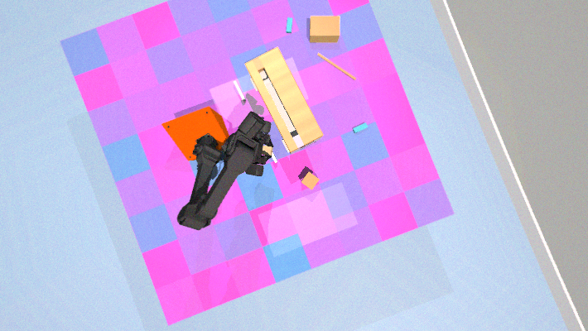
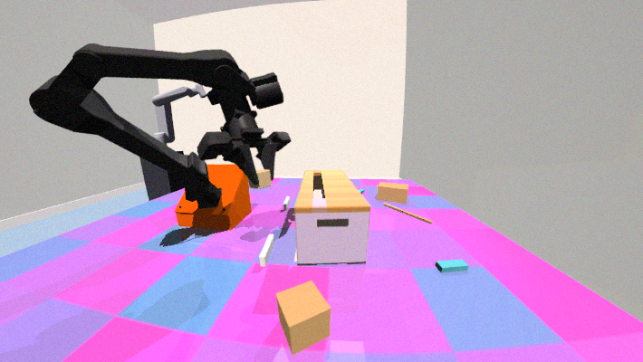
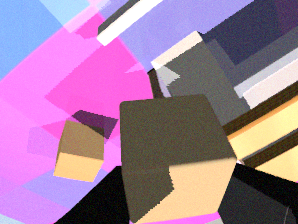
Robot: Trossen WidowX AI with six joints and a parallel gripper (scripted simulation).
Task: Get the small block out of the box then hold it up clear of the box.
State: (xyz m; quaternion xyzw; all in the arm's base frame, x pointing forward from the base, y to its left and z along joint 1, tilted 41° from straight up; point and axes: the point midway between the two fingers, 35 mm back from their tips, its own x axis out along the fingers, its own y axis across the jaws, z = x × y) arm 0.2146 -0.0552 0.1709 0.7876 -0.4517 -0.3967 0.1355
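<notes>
The small tan block lies 10 mm to the left of my gripper tip and 10 mm behind it. Also, from my gripper tip: larger tan box 430 mm ahead, 360 mm to the left, 140 mm below; thin stick 410 mm ahead, 210 mm to the left, 170 mm below.
</notes>
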